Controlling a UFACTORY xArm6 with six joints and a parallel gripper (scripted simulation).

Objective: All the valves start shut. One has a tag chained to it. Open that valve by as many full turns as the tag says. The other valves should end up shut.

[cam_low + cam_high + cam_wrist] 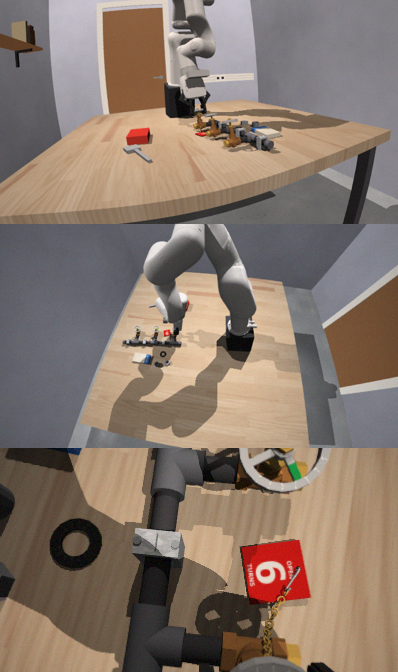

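Now: hand 8 cm short of the red tag, 1 cm to the left of it and 8 cm above it. From my hand the other things lie so: grey hammer-like tool: 21 cm ahead, 24 cm to the right, 8 cm below; then grey box: 19 cm ahead, 21 cm to the left, 7 cm below; then red box: 5 cm ahead, 25 cm to the right, 7 cm below.
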